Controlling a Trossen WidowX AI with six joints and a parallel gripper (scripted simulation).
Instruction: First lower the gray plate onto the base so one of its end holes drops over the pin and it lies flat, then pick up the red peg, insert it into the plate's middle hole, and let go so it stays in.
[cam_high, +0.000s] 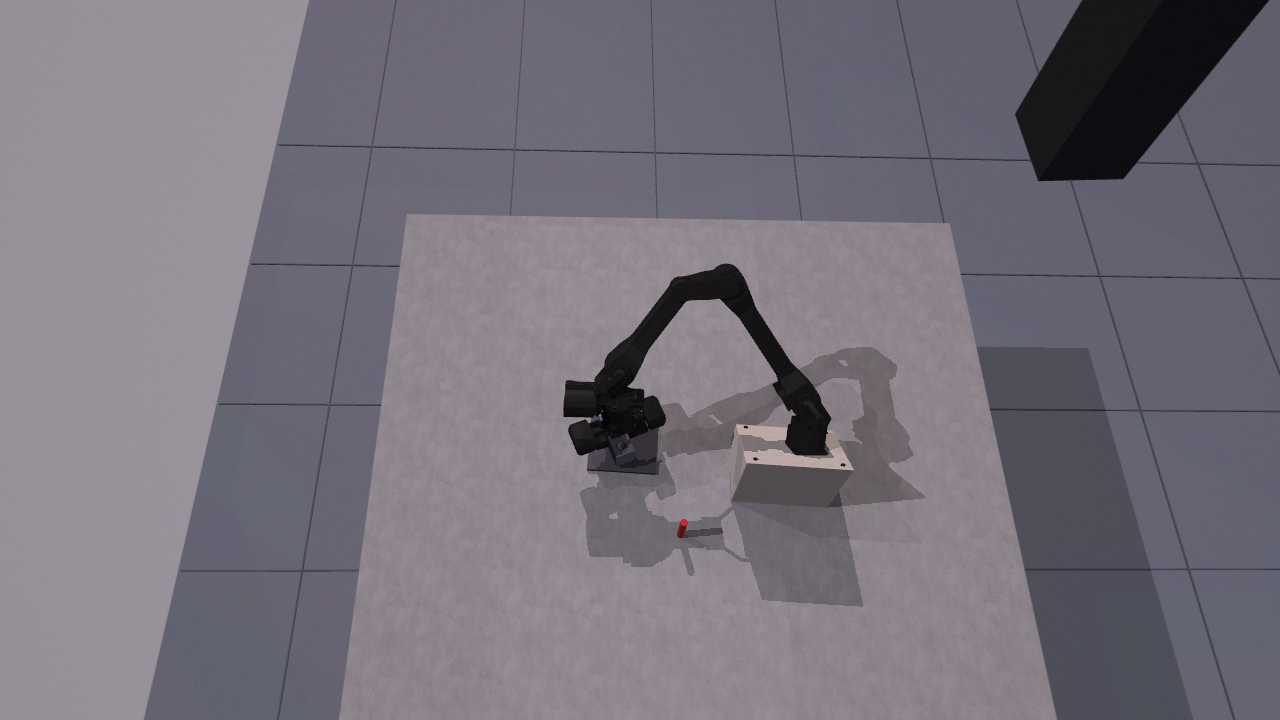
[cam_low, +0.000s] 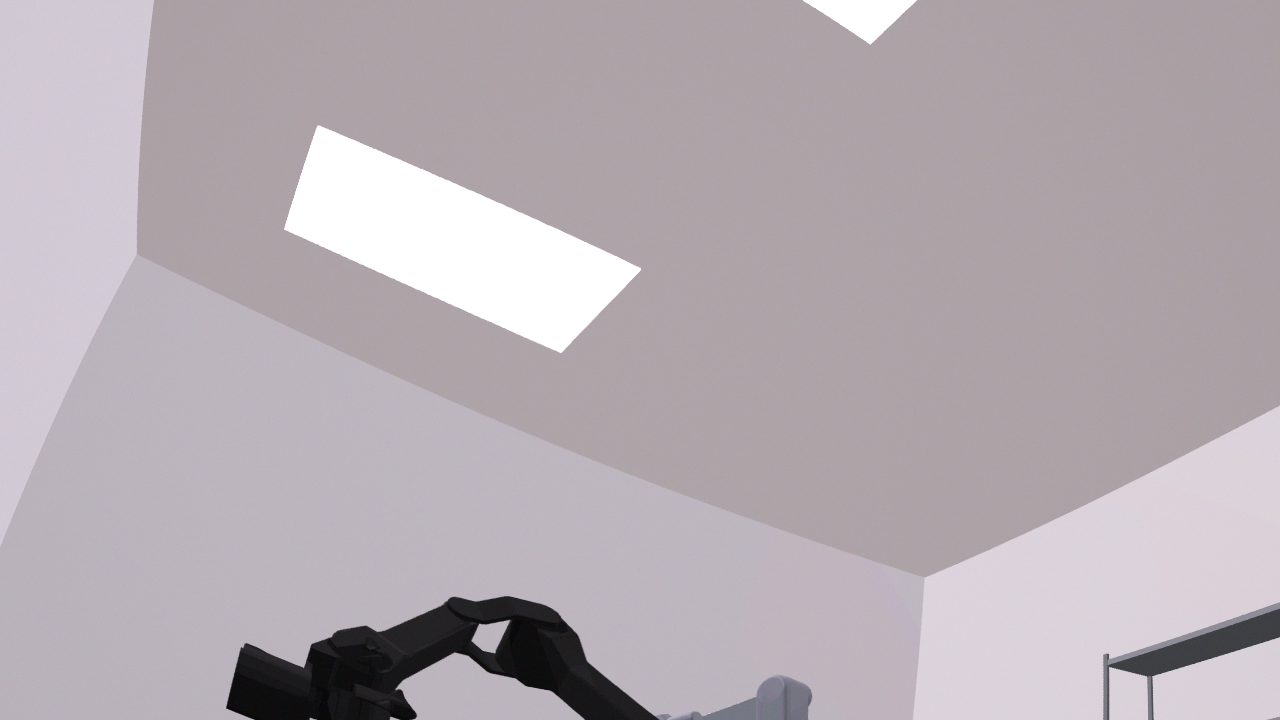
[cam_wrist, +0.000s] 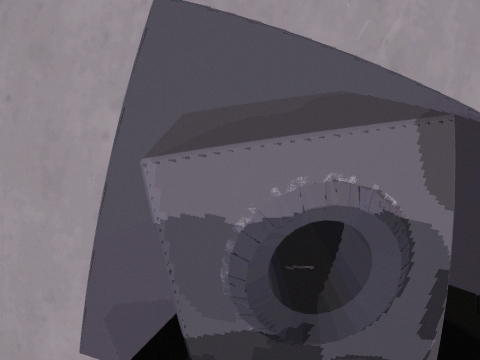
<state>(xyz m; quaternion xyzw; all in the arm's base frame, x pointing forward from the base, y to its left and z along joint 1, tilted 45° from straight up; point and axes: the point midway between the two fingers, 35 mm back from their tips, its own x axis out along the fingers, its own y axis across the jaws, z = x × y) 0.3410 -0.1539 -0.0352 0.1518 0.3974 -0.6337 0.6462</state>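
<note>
My gripper tip is 3 cm below the gray plate. From my gripper tip the other things lie so: red peg: 19 cm to the left, 12 cm behind, 1 cm above.
</note>
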